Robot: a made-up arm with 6 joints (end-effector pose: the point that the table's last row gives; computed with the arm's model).
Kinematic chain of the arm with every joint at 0, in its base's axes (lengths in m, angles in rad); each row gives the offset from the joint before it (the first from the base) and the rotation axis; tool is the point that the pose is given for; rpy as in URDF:
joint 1: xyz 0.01 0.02 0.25 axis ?
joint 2: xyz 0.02 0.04 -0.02 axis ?
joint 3: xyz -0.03 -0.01 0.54 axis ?
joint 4: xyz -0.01 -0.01 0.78 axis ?
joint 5: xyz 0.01 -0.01 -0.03 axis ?
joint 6: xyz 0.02 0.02 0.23 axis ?
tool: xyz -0.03 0 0.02 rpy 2.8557 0.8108 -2.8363
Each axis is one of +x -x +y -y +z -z.
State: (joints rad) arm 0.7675 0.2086 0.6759 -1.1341 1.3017 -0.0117
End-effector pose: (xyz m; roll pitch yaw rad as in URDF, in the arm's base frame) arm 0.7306 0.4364 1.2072 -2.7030 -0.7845 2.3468
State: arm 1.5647 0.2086 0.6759 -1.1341 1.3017 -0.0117
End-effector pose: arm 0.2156 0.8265 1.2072 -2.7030 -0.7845 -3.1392
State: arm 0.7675 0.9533 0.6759 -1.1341 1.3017 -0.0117
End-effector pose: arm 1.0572 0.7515 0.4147 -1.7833 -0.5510 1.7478
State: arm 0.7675 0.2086 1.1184 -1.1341 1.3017 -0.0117
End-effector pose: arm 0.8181 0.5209 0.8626 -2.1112 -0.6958 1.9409
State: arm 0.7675 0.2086 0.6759 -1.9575 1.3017 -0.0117
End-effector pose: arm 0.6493 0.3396 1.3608 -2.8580 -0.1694 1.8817
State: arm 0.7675 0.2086 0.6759 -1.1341 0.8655 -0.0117
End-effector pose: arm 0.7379 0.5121 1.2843 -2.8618 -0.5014 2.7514
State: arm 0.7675 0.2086 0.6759 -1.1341 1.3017 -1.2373
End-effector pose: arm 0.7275 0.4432 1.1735 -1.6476 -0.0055 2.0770
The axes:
joint 1: +z
joint 2: +y
joint 3: +y
joint 4: +z
joint 5: +y
joint 6: +z

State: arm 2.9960 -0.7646 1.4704 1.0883 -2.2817 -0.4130
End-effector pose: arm 0.1098 0.1311 1.1130 0.4677 0.2966 -2.0048
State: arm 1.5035 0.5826 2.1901 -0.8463 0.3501 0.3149
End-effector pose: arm 0.0957 0.6184 -0.2414 -0.7143 -0.8467 1.9993
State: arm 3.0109 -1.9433 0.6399 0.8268 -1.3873 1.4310
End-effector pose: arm 1.3153 0.0146 0.0721 -2.3658 -1.2722 -2.9990
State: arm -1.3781 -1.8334 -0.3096 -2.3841 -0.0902 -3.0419
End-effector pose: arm -0.2579 1.3148 -0.5061 -1.2019 -0.0919 -2.1235
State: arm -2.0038 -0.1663 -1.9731 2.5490 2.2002 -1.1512
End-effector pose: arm 0.3118 0.4229 0.2653 0.0827 0.4664 1.8817
